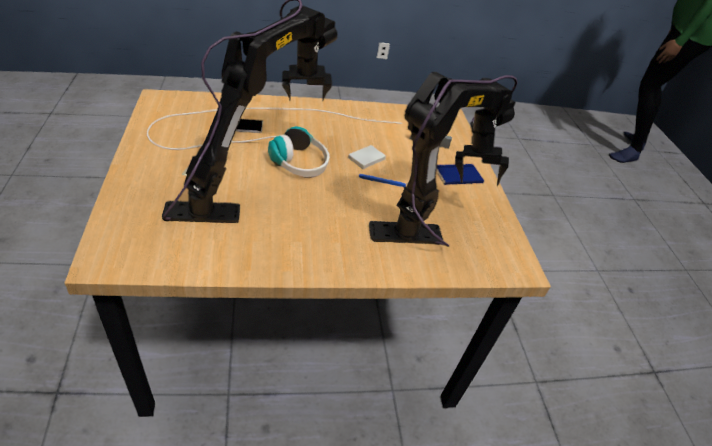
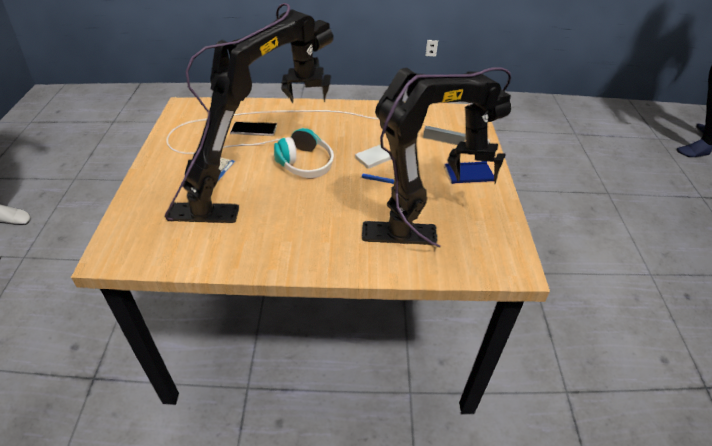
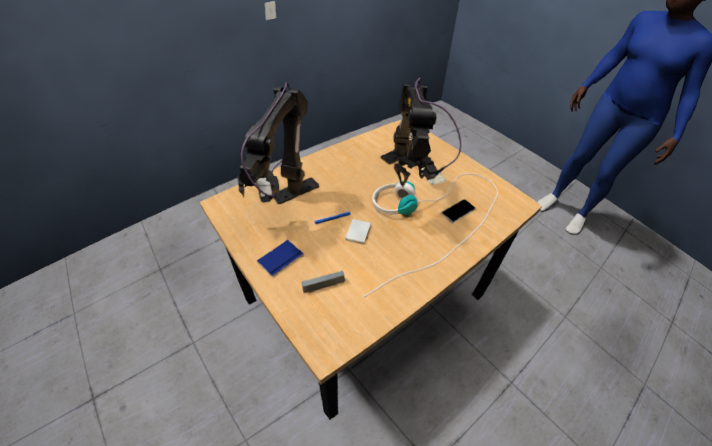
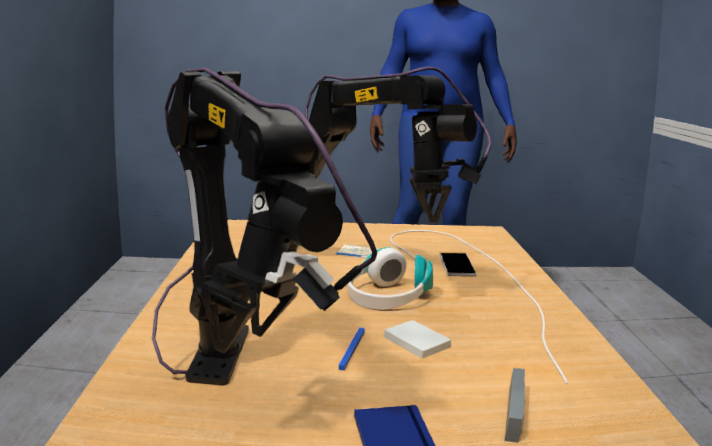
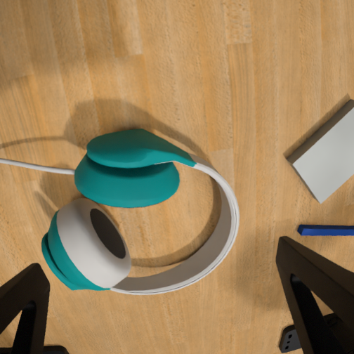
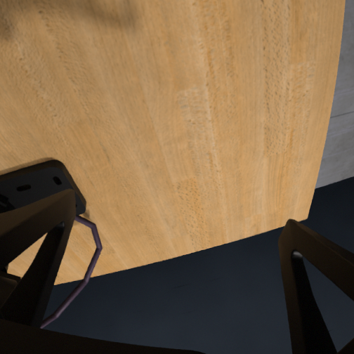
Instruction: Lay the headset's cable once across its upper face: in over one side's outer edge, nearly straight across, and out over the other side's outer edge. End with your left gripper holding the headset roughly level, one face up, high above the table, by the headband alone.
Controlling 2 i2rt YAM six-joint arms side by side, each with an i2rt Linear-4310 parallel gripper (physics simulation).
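Frame: origin at the left arm's base, x ahead, y left, z up, level; metres.
Where they show: left gripper, between the fingertips: [image 1: 306,100] [image 2: 308,102] [image 3: 411,182] [image 4: 430,217]; right gripper, between the fingertips: [image 1: 479,183] [image 2: 476,182] [image 3: 256,196] [image 4: 239,342]; left arm's base, origin of its link: [image 1: 201,213] [image 2: 202,213] [image 3: 399,154]; right arm's base, origin of its link: [image 1: 405,233] [image 2: 399,234] [image 3: 295,191] [image 4: 219,353].
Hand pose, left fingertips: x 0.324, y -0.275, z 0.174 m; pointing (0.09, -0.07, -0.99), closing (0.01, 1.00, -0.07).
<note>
Each offset is from my left fingertips to the top centre of the thing.
The headset [image 1: 278,150] [image 2: 282,152] [image 3: 407,205] [image 4: 386,300] [image 5: 125,185] rests on the table, its teal-and-white cups standing on edge and its white headband curving away from them. Its white cable [image 1: 315,109] [image 3: 415,271] [image 4: 543,325] [image 5: 37,167] leaves one cup, loops round a phone and ends loose on the table; none lies across the headset. My left gripper [image 1: 306,98] [image 2: 308,99] [image 4: 432,220] [image 5: 158,264] is open and empty, high above the headset. My right gripper [image 1: 479,182] [image 2: 476,181] [image 6: 182,216] is open and empty above the table, away from the headset.
A black phone @(dy +0.205, dx +0.109, dz -0.166 m) [image 2: 253,128] [image 3: 458,210], a white box @(dy -0.206, dx -0.040, dz -0.159 m) [image 3: 358,231] [image 4: 417,338], a blue stick @(dy -0.239, dx -0.156, dz -0.164 m) [image 3: 332,217], a navy notebook @(dy -0.502, dx -0.102, dz -0.162 m) [image 3: 280,257], a grey bar @(dy -0.441, dx +0.076, dz -0.134 m) [image 3: 323,282] [image 4: 515,404] and a card @(dy +0.292, dx -0.119, dz -0.172 m) [image 4: 353,251] lie on the table. A person in blue [image 4: 446,42] stands beyond it.
</note>
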